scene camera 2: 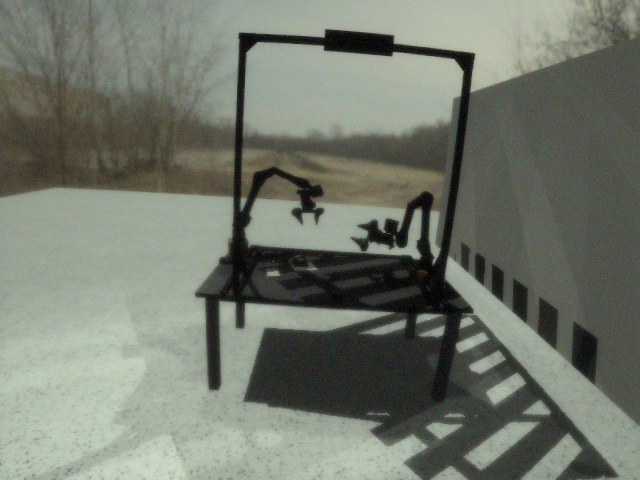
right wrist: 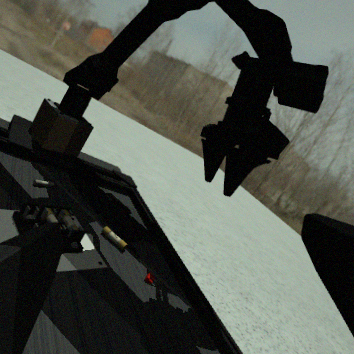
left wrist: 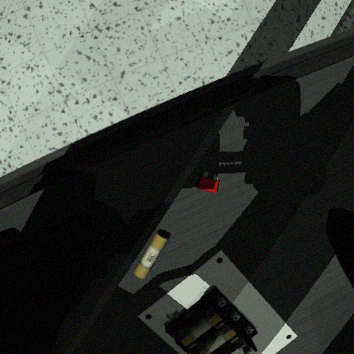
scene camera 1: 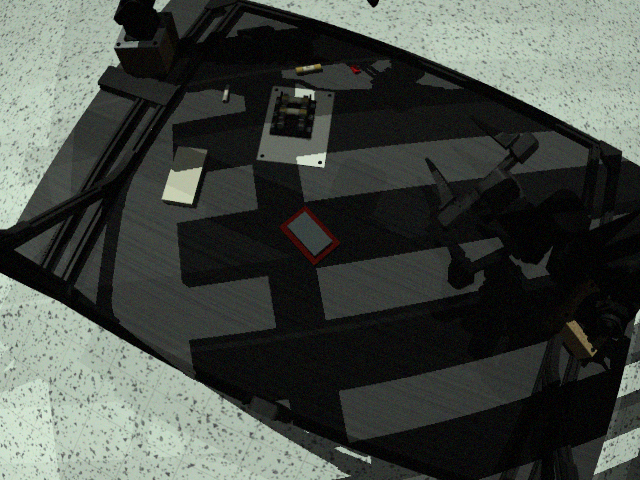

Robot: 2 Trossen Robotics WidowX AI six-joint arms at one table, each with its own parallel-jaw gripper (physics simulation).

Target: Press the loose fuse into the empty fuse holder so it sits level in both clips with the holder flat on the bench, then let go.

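Frame: origin at the left arm's base, x ahead, y left, z up, level; metres.
Where they show: left gripper, fingertip midpoint: (scene camera 2: 309,225) (right wrist: 215,187) (left wrist: 210,222); right gripper, fingertip midpoint: (scene camera 2: 354,231) (right wrist: 183,230) (scene camera 1: 448,136); left arm's base, origin of the base link: (right wrist: 68,112) (scene camera 1: 142,29); right arm's base, origin of the base link: (scene camera 2: 425,269) (scene camera 1: 592,317).
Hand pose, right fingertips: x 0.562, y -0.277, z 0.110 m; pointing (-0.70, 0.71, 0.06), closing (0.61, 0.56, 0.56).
Things, the pixels of their top centre, and the offset from my right fingertips. "pt": a spot on its surface instead.
- loose fuse, middle of its top: (left wrist: 150,257) (right wrist: 115,234) (scene camera 1: 308,66) dy +0.262, dx -0.223, dz -0.204 m
- red blade fuse, middle of its top: (left wrist: 209,182) (right wrist: 152,276) (scene camera 1: 356,67) dy +0.278, dx -0.125, dz -0.210 m
- small pale fuse, middle of its top: (scene camera 1: 226,92) (right wrist: 44,180) dy +0.188, dx -0.379, dz -0.208 m
- cream block, middle of its top: (scene camera 1: 184,174) (scene camera 2: 272,272) dy -0.001, dx -0.423, dz -0.204 m
- red-rimmed rectangle, surface spot: (scene camera 1: 335,241) pt dy -0.100, dx -0.142, dz -0.213 m
The loose fuse (scene camera 1: 308,69) (left wrist: 151,255) (right wrist: 114,238), with yellowish end caps and a pale printed middle, lies on the bench behind the fuse holder. The black fuse holder (scene camera 1: 293,114) (right wrist: 63,220) sits on a pale plate (scene camera 1: 284,149) (left wrist: 220,272). It carries two similar fuses; its slot nearest the bottom of scene camera 1 looks empty but is dark. In the left wrist view the holder is cut off. My left gripper (scene camera 2: 309,222) (right wrist: 215,187) is open, high above the bench. My right gripper (scene camera 1: 449,138) (scene camera 2: 355,232) is open and raised at the right, away from the fuse.
A red blade fuse (scene camera 1: 355,69) (left wrist: 209,185) (right wrist: 150,278) lies right of the loose fuse. A small pale fuse (scene camera 1: 225,94) (right wrist: 43,183) lies left of the plate. A cream block (scene camera 1: 184,176) (scene camera 2: 272,272) and a red-rimmed rectangle (scene camera 1: 335,241) lie nearer the front. Strong striped shadows cross the bench.
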